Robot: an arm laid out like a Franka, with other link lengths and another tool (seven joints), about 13 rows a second.
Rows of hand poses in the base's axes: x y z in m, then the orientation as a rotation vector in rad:
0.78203, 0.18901, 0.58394, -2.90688, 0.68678, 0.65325
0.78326, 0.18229, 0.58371, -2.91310, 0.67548, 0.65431
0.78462, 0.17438, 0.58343, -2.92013, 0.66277, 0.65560
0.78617, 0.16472, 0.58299, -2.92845, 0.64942, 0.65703
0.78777, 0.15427, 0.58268, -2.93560, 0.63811, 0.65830
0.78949, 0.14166, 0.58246, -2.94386, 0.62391, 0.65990
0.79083, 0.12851, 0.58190, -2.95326, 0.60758, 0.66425
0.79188, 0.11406, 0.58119, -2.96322, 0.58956, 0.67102
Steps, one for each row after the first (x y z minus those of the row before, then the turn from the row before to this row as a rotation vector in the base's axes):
0.00123, -0.00672, -0.00023, -0.00179, 0.00027, 0.00870
0.00136, -0.00791, -0.00028, -0.00211, 0.00039, 0.00980
0.00155, -0.00966, -0.00044, -0.00315, 0.00053, 0.01060
0.00160, -0.01045, -0.00031, -0.00282, 0.00051, 0.00901
0.00172, -0.01261, -0.00022, -0.00296, 0.00062, 0.01105
0.00134, -0.01315, -0.00056, -0.00359, 0.00239, 0.01282
0.00105, -0.01445, -0.00071, -0.00386, 0.00393, 0.01410

